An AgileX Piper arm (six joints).
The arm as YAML. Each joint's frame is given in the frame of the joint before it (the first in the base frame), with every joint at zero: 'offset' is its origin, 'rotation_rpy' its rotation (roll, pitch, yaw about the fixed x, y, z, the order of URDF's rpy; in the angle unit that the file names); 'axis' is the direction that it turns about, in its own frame. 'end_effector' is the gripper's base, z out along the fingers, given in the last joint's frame.
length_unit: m
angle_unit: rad
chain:
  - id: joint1
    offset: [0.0, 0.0, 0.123]
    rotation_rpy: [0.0, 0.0, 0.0]
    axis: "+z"
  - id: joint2
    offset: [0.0, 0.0, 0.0]
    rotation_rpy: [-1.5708, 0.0, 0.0]
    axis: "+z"
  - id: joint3
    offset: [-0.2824, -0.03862, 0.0]
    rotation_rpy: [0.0, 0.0, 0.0]
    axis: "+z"
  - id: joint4
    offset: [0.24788, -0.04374, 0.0]
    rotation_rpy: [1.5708, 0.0, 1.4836]
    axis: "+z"
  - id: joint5
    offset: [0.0, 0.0, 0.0]
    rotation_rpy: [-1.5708, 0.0, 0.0]
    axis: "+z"
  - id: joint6
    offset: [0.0, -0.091, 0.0]
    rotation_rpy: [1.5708, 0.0, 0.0]
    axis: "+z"
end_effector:
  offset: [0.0, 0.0, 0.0]
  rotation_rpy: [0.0, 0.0, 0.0]
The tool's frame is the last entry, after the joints.
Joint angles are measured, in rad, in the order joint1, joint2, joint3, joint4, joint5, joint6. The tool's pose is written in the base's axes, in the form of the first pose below.
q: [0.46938, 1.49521, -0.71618, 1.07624, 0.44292, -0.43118]
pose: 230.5 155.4 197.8 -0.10 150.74 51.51
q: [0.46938, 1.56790, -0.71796, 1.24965, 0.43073, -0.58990]
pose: 238.5 161.4 182.4 1.39 150.91 53.62
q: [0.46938, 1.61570, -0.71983, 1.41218, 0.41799, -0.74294]
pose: 245.3 165.3 173.0 2.59 149.62 55.08
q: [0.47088, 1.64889, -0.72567, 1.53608, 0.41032, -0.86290]
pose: 250.9 168.4 167.5 3.19 148.19 55.89
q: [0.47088, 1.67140, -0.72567, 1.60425, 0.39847, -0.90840]
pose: 254.0 168.9 162.0 5.53 148.02 55.83
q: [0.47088, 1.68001, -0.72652, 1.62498, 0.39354, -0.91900]
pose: 255.3 169.1 159.9 6.55 148.05 55.73
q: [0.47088, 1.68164, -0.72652, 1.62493, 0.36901, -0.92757]
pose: 256.7 167.4 158.7 6.62 147.85 53.83
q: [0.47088, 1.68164, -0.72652, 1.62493, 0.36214, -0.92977]
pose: 257.0 167.0 158.5 6.65 147.77 53.31
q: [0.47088, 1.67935, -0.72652, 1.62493, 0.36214, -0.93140]
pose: 257.0 166.9 159.2 6.49 147.62 53.34
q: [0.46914, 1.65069, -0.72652, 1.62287, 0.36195, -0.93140]
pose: 256.2 165.9 167.9 5.96 145.95 53.93
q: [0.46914, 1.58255, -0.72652, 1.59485, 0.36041, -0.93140]
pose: 252.4 163.9 187.7 2.84 142.25 54.50
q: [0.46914, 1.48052, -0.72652, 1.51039, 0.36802, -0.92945]
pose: 243.1 159.9 215.9 -4.60 137.03 54.12
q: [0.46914, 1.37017, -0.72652, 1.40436, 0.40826, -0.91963]
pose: 228.2 155.6 244.5 -13.62 131.71 54.33
